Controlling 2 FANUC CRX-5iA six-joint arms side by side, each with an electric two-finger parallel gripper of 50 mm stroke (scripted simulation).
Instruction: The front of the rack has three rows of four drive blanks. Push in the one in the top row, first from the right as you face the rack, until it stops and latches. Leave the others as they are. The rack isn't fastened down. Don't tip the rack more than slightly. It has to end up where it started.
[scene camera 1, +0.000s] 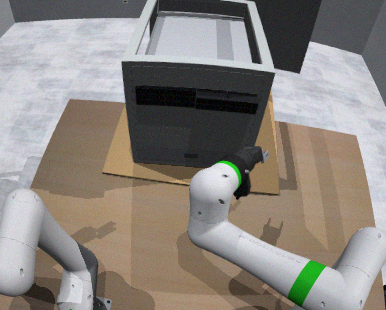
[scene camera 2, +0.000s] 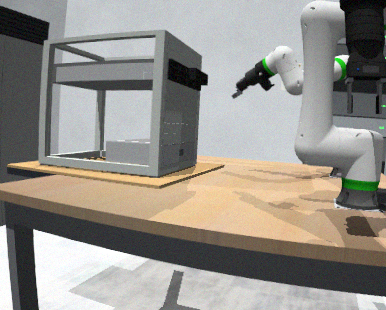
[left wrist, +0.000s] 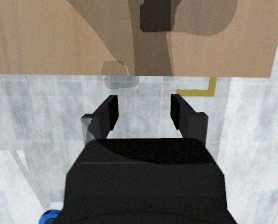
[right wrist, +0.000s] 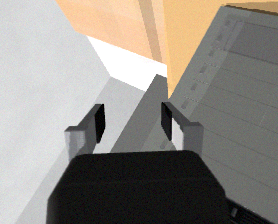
A grey rack (scene camera 1: 170, 135) is 1.35 m from the lens. A thin wooden board (scene camera 1: 119, 162): 1.55 m from the lens. The marked spots on the thin wooden board and the grey rack are 0.33 m apart.
